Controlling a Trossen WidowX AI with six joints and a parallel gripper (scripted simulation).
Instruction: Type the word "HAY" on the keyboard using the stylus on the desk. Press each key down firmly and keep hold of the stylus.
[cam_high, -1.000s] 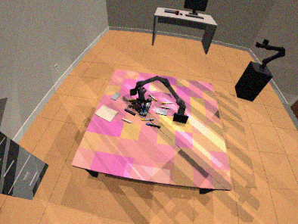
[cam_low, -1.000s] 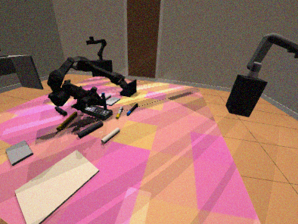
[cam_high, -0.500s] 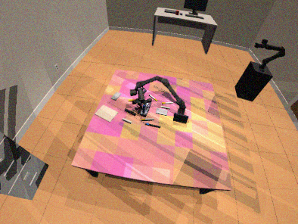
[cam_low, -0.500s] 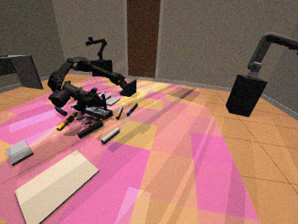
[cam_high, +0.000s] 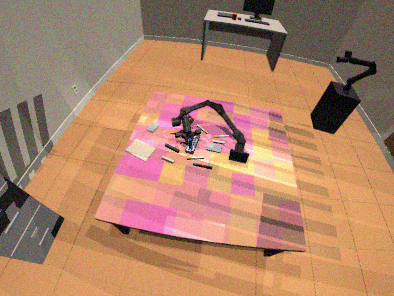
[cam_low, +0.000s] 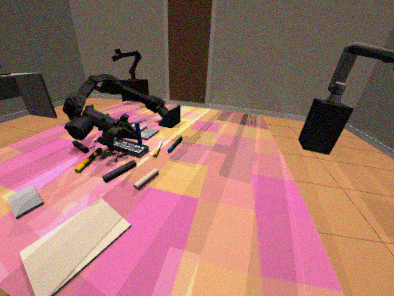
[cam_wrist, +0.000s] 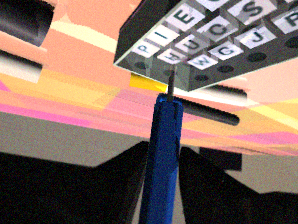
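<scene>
Now: gripper tip 150 mm to the left of the yellow marker, 130 mm short of it and 70 mm above it. Also, from my gripper tip: blue-tipped pen (100 mm to the left, 100 mm behind, 70 mm below); then white sheet (360 mm ahead, 100 mm to the left, 70 mm below); then blue stylus (10 mm below).
</scene>
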